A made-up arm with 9 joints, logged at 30 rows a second.
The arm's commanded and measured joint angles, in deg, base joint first. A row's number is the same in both.
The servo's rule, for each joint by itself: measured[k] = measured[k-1] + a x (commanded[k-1-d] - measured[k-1]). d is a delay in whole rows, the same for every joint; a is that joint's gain. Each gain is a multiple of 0.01, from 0.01 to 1. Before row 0 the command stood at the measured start. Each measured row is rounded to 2 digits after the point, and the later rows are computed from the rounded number. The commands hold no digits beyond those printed.
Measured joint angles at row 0:
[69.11, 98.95, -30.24, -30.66, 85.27, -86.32, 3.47, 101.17, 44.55]
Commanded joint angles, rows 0 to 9:
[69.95, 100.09, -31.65, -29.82, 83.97, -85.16, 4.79, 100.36, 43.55]
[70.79, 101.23, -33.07, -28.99, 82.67, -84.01, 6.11, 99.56, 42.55]
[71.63, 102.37, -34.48, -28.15, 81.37, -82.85, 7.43, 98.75, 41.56]
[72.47, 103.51, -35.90, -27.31, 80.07, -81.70, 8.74, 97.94, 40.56]
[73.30, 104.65, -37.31, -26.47, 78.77, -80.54, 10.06, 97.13, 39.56]
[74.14, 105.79, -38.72, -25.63, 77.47, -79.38, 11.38, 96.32, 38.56]
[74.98, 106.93, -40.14, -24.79, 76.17, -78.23, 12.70, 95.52, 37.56]
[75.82, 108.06, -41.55, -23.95, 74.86, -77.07, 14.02, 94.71, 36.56]
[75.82, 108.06, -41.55, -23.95, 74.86, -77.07, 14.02, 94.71, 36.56]
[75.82, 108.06, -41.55, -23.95, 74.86, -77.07, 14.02, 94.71, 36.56]
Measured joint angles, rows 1 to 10:
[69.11, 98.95, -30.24, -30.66, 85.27, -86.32, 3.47, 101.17, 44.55]
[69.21, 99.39, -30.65, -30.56, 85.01, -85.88, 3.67, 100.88, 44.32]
[69.40, 100.11, -31.35, -30.37, 84.54, -85.17, 4.04, 100.40, 43.91]
[69.67, 100.99, -32.26, -30.10, 83.91, -84.29, 4.55, 99.81, 43.37]
[70.01, 101.97, -33.32, -29.77, 83.14, -83.31, 5.18, 99.14, 42.72]
[70.40, 103.02, -34.48, -29.37, 82.27, -82.26, 5.91, 98.42, 41.99]
[70.85, 104.10, -35.71, -28.92, 81.31, -81.17, 6.73, 97.66, 41.20]
[71.35, 105.20, -36.99, -28.42, 80.28, -80.05, 7.63, 96.89, 40.36]
[71.89, 106.32, -38.31, -27.88, 79.20, -78.92, 8.59, 96.11, 39.49]
[72.36, 107.00, -39.25, -27.41, 78.33, -78.22, 9.40, 95.61, 38.82]
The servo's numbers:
d 1
a 0.12 0.39 0.29 0.12 0.20 0.38 0.15 0.36 0.23

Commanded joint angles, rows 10 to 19:
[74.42, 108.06, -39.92, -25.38, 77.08, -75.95, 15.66, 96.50, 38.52]
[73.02, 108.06, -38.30, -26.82, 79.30, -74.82, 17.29, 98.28, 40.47]
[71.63, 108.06, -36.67, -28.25, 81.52, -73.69, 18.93, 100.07, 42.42]
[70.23, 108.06, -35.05, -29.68, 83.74, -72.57, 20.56, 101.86, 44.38]
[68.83, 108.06, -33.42, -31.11, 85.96, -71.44, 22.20, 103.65, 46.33]
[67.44, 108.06, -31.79, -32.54, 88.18, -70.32, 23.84, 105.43, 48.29]
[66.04, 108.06, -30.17, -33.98, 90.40, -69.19, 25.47, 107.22, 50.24]
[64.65, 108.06, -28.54, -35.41, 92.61, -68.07, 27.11, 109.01, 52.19]
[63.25, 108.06, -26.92, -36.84, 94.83, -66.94, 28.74, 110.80, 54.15]
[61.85, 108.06, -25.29, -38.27, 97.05, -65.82, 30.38, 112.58, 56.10]
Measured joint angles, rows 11 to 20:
[72.78, 107.41, -39.92, -26.99, 77.64, -77.78, 10.09, 95.29, 38.30]
[72.98, 107.66, -39.92, -26.80, 77.53, -77.08, 10.93, 95.73, 38.35]
[72.98, 107.82, -39.45, -26.80, 77.88, -76.22, 11.88, 96.65, 38.84]
[72.82, 107.91, -38.64, -26.97, 78.61, -75.26, 12.94, 97.88, 39.66]
[72.51, 107.97, -37.60, -27.30, 79.64, -74.24, 14.08, 99.31, 40.75]
[72.07, 108.01, -36.39, -27.76, 80.90, -73.18, 15.30, 100.87, 42.03]
[71.51, 108.03, -35.06, -28.33, 82.36, -72.09, 16.58, 102.51, 43.47]
[70.85, 108.04, -33.64, -29.01, 83.97, -70.99, 17.91, 104.21, 45.03]
[70.11, 108.05, -32.16, -29.78, 85.70, -69.88, 19.29, 105.94, 46.68]
[69.29, 108.05, -30.64, -30.63, 87.53, -68.76, 20.71, 107.69, 48.40]

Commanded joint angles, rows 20 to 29:
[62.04, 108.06, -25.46, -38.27, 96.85, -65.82, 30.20, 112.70, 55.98]
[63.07, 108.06, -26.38, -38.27, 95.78, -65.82, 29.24, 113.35, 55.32]
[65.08, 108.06, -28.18, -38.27, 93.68, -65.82, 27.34, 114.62, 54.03]
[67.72, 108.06, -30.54, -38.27, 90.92, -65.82, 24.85, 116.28, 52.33]
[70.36, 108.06, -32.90, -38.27, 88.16, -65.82, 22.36, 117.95, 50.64]
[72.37, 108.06, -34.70, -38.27, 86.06, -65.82, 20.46, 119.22, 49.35]
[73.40, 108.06, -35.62, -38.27, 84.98, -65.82, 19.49, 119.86, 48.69]
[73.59, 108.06, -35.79, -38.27, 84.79, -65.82, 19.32, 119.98, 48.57]
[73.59, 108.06, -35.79, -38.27, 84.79, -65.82, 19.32, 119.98, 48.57]
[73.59, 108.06, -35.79, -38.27, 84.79, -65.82, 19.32, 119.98, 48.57]
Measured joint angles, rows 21 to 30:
[68.40, 108.05, -29.09, -31.55, 89.43, -67.64, 22.16, 109.45, 50.17]
[67.64, 108.05, -28.04, -32.36, 90.91, -66.95, 23.37, 110.62, 51.51]
[67.09, 108.05, -27.56, -33.07, 91.88, -66.52, 24.25, 111.60, 52.39]
[66.85, 108.05, -27.74, -33.69, 92.24, -66.25, 24.71, 112.69, 52.77]
[66.95, 108.05, -28.55, -34.24, 91.98, -66.09, 24.73, 113.98, 52.67]
[67.36, 108.05, -29.81, -34.72, 91.22, -65.99, 24.37, 115.41, 52.20]
[67.96, 108.05, -31.23, -35.15, 90.19, -65.93, 23.78, 116.78, 51.54]
[68.61, 108.05, -32.50, -35.52, 89.15, -65.89, 23.14, 117.89, 50.88]
[69.21, 108.05, -33.45, -35.85, 88.28, -65.86, 22.57, 118.64, 50.35]
[69.74, 108.05, -34.13, -36.14, 87.58, -65.84, 22.08, 119.12, 49.94]

